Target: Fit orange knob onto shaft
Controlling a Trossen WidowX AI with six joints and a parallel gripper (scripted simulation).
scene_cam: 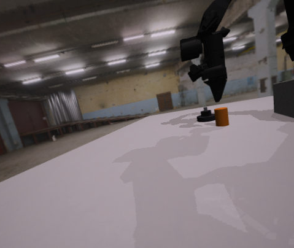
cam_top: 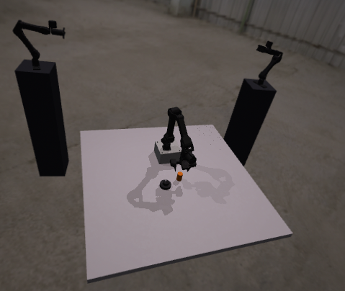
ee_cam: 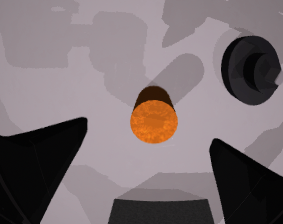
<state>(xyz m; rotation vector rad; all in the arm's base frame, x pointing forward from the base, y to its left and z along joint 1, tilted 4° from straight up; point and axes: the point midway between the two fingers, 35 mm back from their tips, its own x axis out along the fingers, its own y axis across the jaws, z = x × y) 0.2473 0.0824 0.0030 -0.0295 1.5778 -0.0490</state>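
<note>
Right now my gripper tip is 40 mm above the orange knob. The rest, counted from my gripper tip: silver shaft 120 mm to the right, 60 mm below, 60 mm ahead.
</note>
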